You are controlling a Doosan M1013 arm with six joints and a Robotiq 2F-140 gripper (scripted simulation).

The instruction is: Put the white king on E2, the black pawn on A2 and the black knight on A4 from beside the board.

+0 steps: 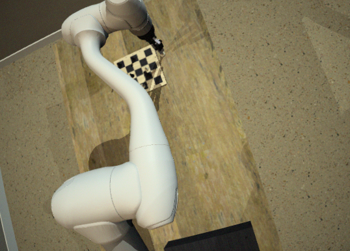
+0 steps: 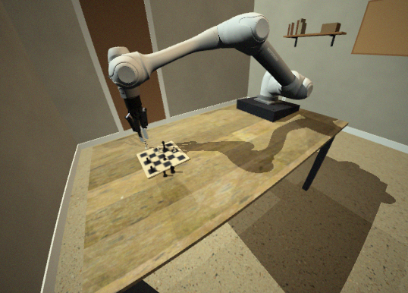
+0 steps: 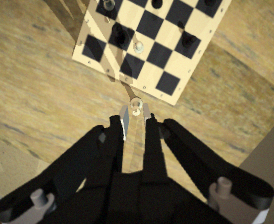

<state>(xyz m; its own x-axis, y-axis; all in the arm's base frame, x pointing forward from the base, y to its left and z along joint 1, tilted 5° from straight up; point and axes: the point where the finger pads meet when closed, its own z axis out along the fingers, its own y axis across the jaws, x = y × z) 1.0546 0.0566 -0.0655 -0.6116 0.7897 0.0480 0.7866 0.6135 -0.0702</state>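
My hand is 6 cm above the white king. Also, from my hand: chessboard (6 cm behind, 13 cm to the left, 9 cm below).
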